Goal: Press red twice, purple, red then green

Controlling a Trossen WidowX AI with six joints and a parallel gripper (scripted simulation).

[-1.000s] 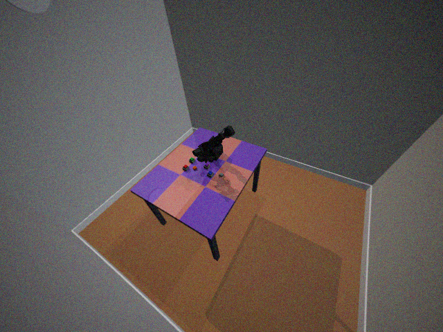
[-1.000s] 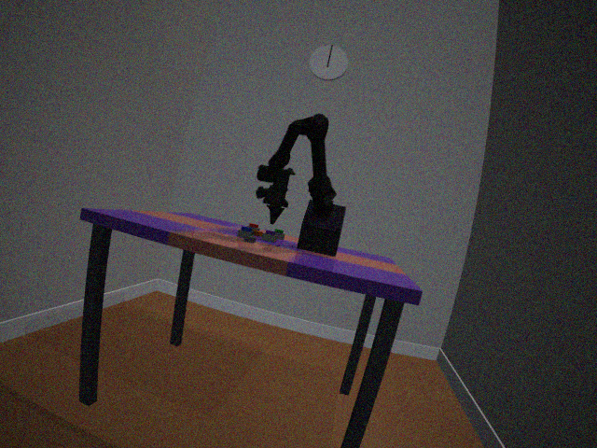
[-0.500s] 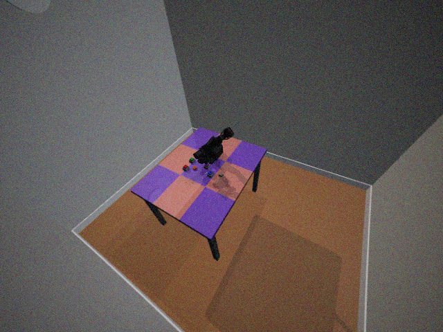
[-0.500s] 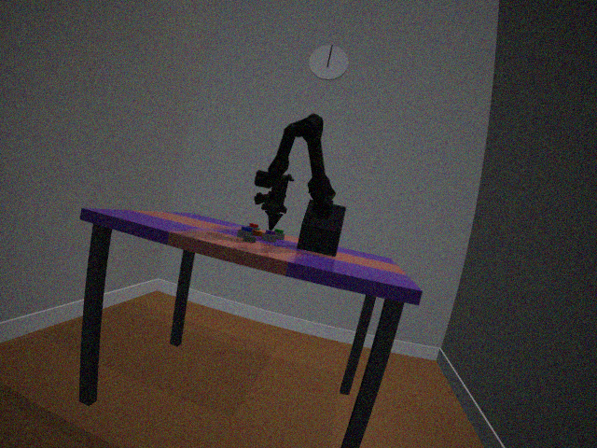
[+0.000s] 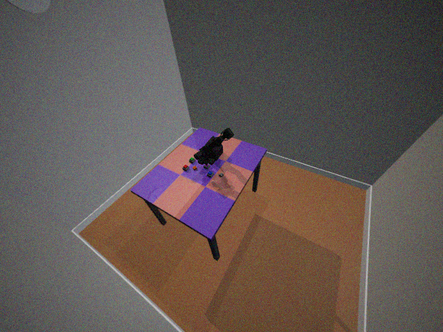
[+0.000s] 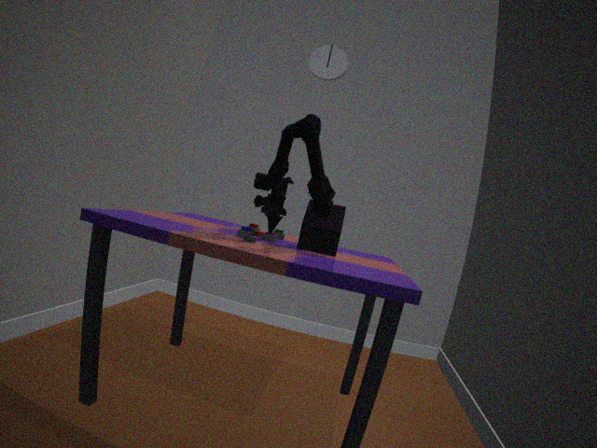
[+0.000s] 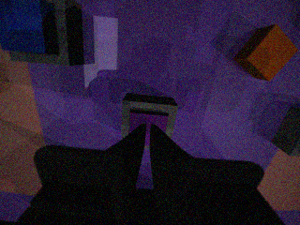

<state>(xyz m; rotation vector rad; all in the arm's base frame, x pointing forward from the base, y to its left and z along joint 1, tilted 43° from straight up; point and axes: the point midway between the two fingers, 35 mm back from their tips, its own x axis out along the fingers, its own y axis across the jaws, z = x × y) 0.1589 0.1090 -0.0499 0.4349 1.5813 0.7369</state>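
Right now the purple button is 10 mm below my gripper tip. The rest, counted from my gripper tip: blue piece 100 mm to the left, 60 mm ahead; green button 180 mm to the right, 30 mm ahead; orange block 90 mm to the right, 90 mm ahead, 20 mm below.
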